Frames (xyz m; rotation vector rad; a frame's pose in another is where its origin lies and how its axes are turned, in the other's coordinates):
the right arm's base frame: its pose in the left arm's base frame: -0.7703 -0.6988 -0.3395 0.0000 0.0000 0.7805
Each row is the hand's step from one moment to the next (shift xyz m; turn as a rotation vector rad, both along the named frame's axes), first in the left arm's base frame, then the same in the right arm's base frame.
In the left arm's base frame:
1: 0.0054 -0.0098 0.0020 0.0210 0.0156 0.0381
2: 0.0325 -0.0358 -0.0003 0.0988 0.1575 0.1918
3: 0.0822 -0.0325 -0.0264 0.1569 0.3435 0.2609
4: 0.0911 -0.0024 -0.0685 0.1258 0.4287 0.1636
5: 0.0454 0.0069 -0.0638 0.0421 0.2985 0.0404
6: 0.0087 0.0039 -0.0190 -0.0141 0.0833 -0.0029
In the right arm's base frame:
1: -0.0031 -0.0108 0.0020 0.0259 -0.0037 0.0381
2: -0.0021 -0.0483 -0.0003 0.1810 0.0424 0.1918
3: 0.0355 -0.0809 -0.0264 0.3532 0.1337 0.2609
4: 0.0630 -0.0658 -0.0685 0.3910 0.2161 0.1636
5: 0.0371 -0.0270 -0.0638 0.2399 0.1825 0.0404
6: 0.0089 -0.0034 -0.0190 0.0486 0.0691 -0.0029

